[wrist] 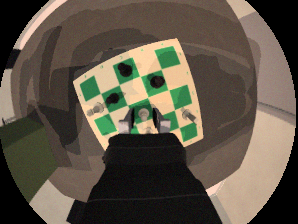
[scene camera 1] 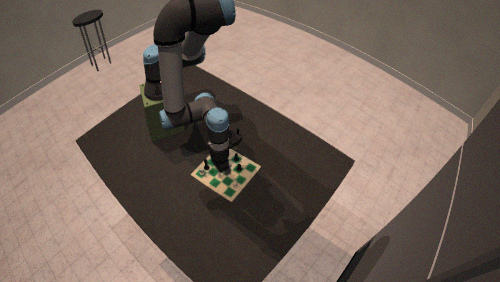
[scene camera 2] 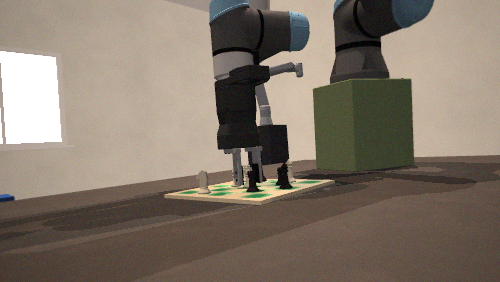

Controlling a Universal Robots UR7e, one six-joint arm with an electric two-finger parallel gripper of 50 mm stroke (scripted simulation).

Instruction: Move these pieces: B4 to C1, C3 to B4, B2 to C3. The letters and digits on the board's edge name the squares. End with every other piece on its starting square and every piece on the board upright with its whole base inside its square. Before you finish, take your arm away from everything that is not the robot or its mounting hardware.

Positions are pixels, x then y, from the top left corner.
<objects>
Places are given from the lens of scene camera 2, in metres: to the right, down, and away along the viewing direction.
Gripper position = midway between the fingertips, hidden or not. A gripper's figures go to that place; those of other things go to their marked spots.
my gripper [scene camera 2: 248, 183]: 0.00, 0.08, 0.61
cream chessboard [scene camera 2: 269, 192]: 0.03, 0.08, 0.52
</objects>
